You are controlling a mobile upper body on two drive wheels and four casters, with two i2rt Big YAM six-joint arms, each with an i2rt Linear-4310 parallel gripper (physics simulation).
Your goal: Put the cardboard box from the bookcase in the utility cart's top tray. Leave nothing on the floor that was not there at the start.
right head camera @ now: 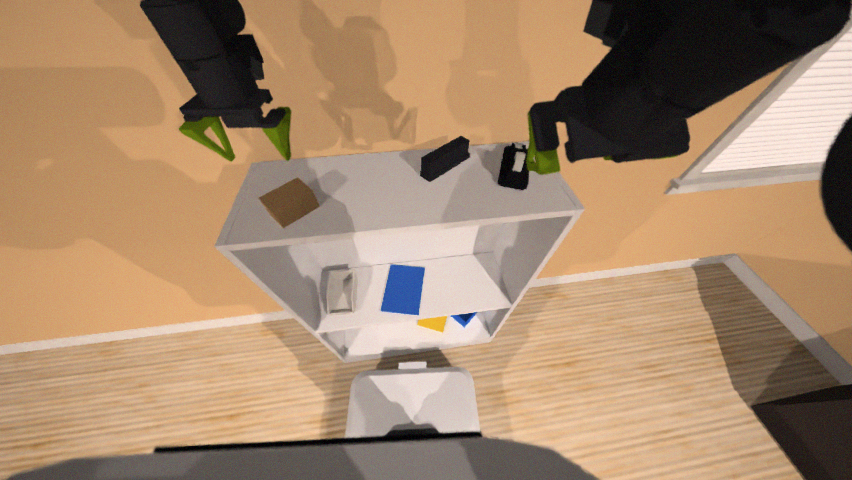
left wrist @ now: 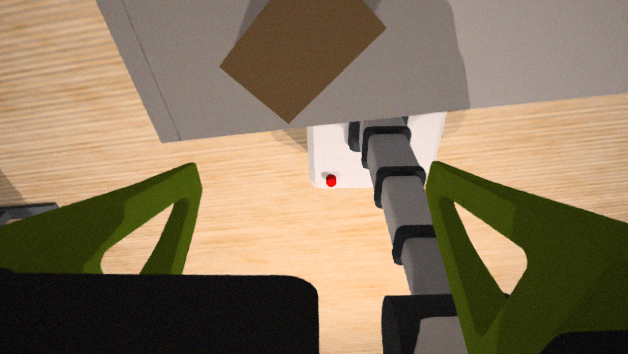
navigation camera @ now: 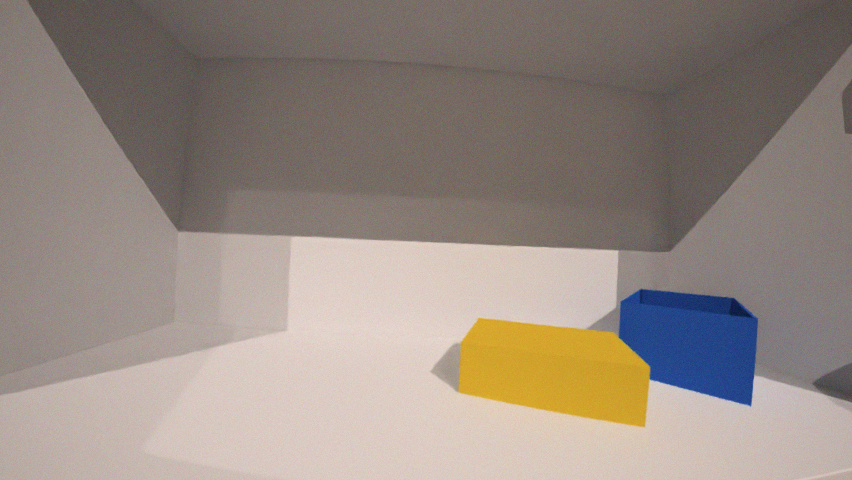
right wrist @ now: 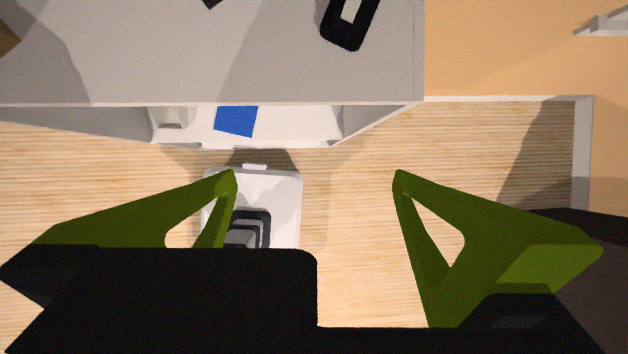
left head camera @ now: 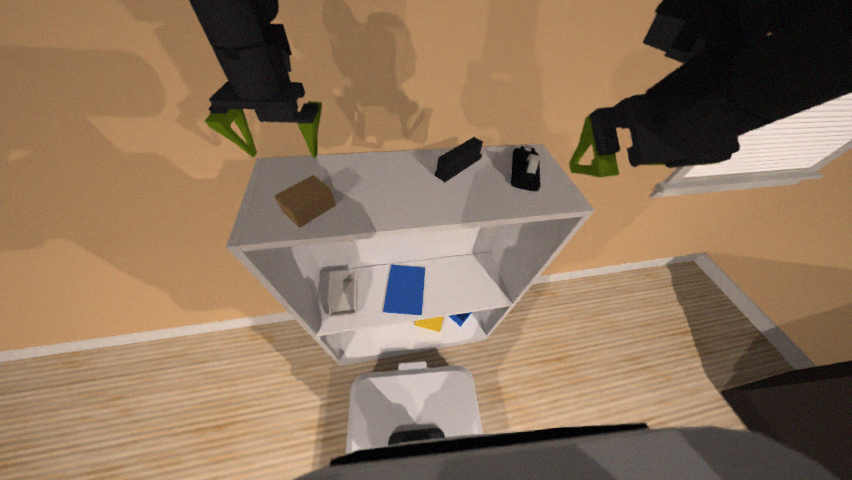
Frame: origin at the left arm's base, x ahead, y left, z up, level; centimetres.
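Seen in the pictures: left gripper, fingertip midpoint: (right head camera: 261, 159) (left wrist: 313, 175) (left head camera: 285, 155); right gripper, fingertip midpoint: (right head camera: 565, 160) (right wrist: 314, 178) (left head camera: 605, 163).
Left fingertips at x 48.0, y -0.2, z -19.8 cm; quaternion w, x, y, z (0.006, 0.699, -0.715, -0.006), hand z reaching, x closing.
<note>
Offsets run from my left fingertips to a thing's top centre. "*": to the spot under its first point. Level surfaces: height alone.
The brown cardboard box {dx +2.4, dy +0.8, dz -10.1 cm} (left head camera: 305, 201) (right head camera: 289, 202) (left wrist: 302, 55) sits turned at an angle on the left part of the grey bookcase's top board {dz -15.1 cm} (left head camera: 387, 202) (right head camera: 369, 202) (left wrist: 525, 50) (right wrist: 200, 65). A corner of the box (right wrist: 7, 40) shows at the right wrist view's left edge. My left gripper (left head camera: 285, 155) (right head camera: 260, 159) (left wrist: 313, 175) is open and empty, above the box and apart from it; the box lies beyond its fingertips in the left wrist view. My right gripper (right wrist: 314, 178) is open and empty near the bookcase's right end. The utility cart does not show in these views.
A black block {dx +17.0, dy -34.5, dz -9.7 cm} (left head camera: 459, 159) and a black item with a pale patch {dx +15.4, dy -52.4, dz -8.1 cm} (left head camera: 526, 169) stand on the top board. Lower shelves hold a grey container {* dx +9.4, dy +6.0, dz -68.3 cm} (left head camera: 339, 290), blue item {dx +9.2, dy -20.1, dz -68.7 cm} (left head camera: 405, 289), yellow block {dx +10.1, dy -33.0, dz -106.6 cm} (navigation camera: 554, 375) and blue bin {dx +15.1, dy -51.9, dz -103.6 cm} (navigation camera: 688, 351). A dark object (left head camera: 798, 411) stands at lower right.
</note>
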